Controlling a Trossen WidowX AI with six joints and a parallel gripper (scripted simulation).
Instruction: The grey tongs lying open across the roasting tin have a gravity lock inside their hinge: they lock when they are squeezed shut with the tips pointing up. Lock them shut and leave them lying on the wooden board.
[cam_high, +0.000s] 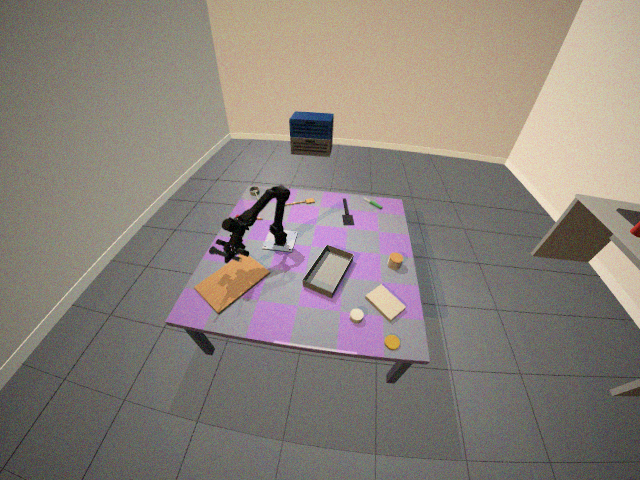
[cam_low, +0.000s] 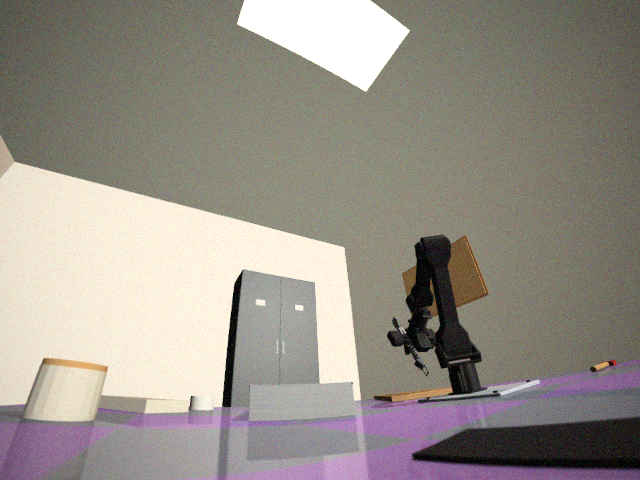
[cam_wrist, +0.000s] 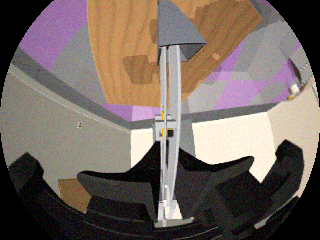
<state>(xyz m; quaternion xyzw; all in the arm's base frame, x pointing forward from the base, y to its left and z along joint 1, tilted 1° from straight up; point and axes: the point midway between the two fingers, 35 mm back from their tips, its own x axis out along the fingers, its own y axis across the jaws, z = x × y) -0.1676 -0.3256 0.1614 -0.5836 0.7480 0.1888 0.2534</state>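
Right now my gripper tip is 150 mm above the wooden board. The rest, counted from my gripper tip: roasting tin 520 mm ahead, 180 mm to the left, 130 mm below; white cylinder 700 mm ahead, 140 mm below, 80 mm to the right; cream block 840 mm ahead, 140 mm below, 30 mm to the left.
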